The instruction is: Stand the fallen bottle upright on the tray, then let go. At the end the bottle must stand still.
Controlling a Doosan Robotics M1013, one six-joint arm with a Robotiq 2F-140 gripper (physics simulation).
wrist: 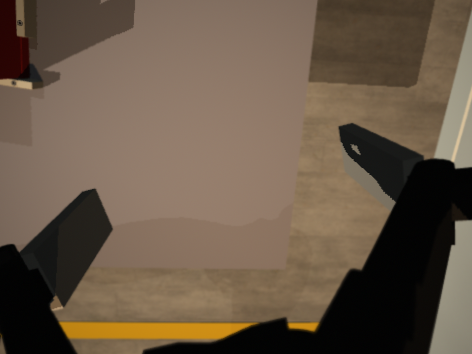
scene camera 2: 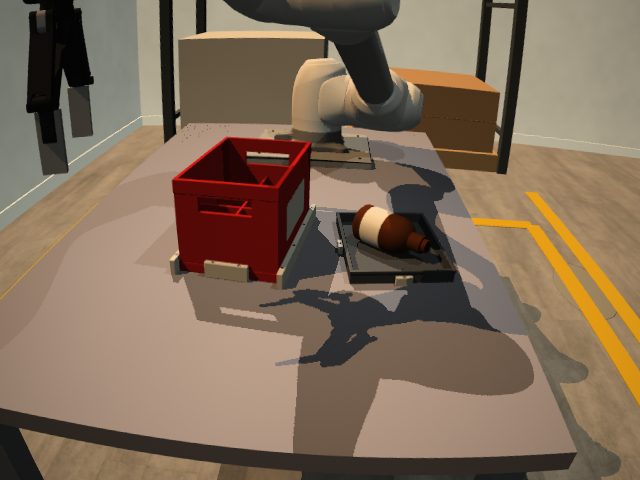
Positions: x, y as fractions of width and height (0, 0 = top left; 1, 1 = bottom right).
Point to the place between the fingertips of the gripper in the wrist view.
At 0.47, 0.51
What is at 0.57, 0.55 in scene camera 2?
A tray.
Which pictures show the gripper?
The wrist view and scene camera 2: all of them.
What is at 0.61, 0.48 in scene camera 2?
A brown bottle.
